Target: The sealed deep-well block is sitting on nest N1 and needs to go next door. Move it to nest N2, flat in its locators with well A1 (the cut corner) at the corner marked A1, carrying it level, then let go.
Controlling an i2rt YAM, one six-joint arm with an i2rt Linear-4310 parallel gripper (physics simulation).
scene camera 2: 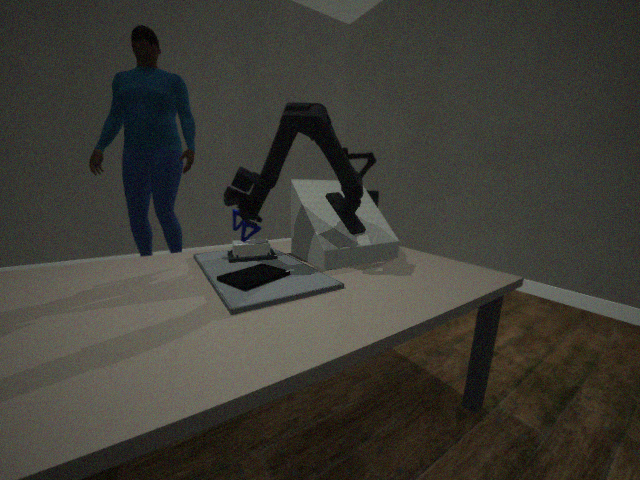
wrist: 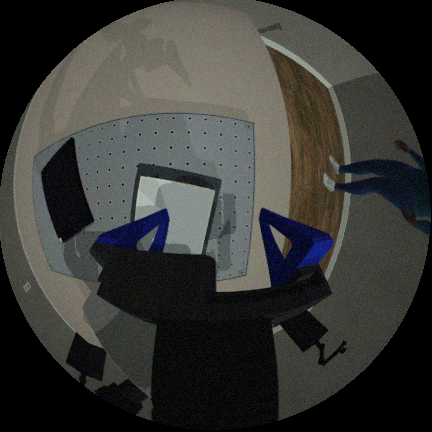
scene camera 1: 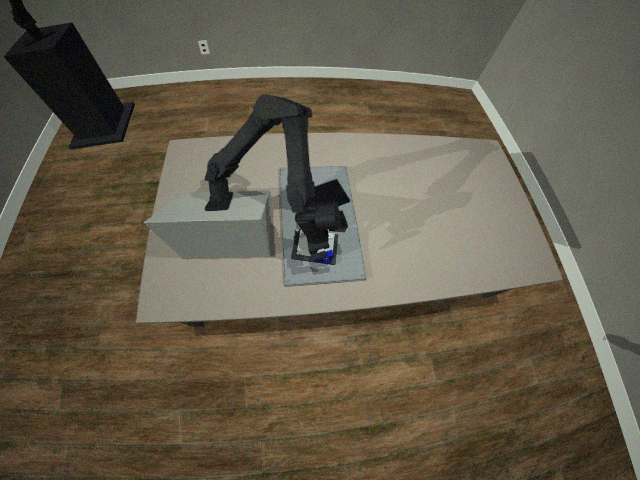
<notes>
My gripper (wrist: 213, 213) is open, with nothing in its grasp. Also in view: a white block (wrist: 188, 206). Further things: a black nest (scene camera 2: 245, 279) and a grey perforated plate (scene camera 1: 349, 265).
The black nest is seen too in the wrist view (wrist: 66, 203). The grey perforated plate also shows in the wrist view (wrist: 107, 155).
</notes>
